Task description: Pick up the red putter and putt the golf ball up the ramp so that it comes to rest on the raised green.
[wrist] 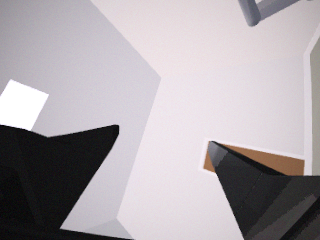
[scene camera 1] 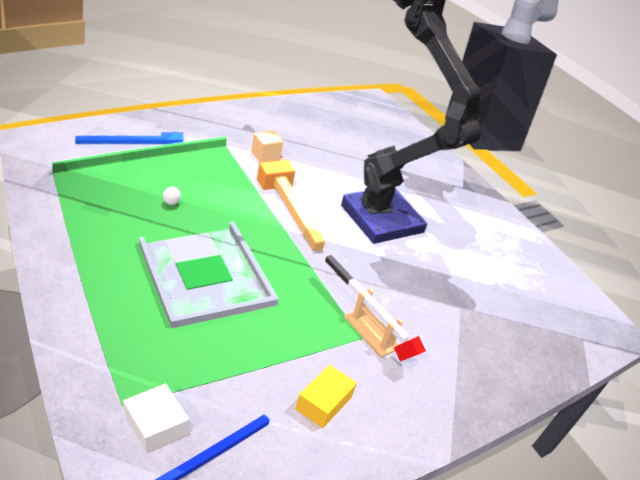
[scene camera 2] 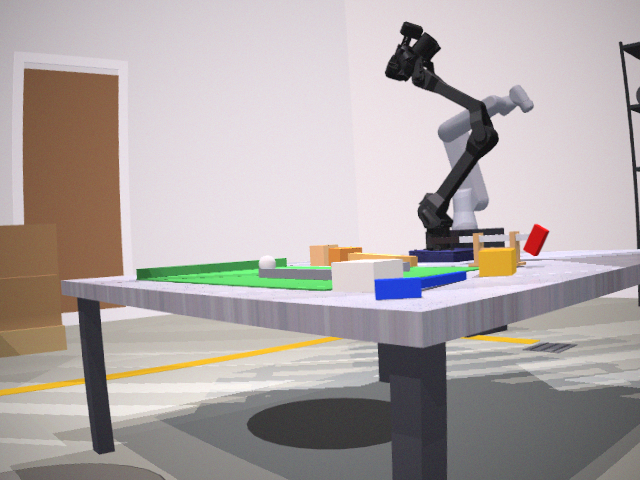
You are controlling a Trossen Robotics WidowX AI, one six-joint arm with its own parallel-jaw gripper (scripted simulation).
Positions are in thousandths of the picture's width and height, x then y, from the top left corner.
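Gripper (scene camera 2: 624, 89) open, holding nothing. Yellow block (scene camera 1: 509, 826), (scene camera 2: 780, 547); in the wrist view it is out of frame. White block (scene camera 1: 243, 868), (scene camera 2: 562, 576); in the wrist view it is out of frame. Blue bar (scene camera 1: 260, 289). Mallet-shaped block (scene camera 1: 437, 366), (scene camera 2: 534, 530). Tan block (scene camera 1: 416, 305). Wooden putter stand (scene camera 1: 596, 707).
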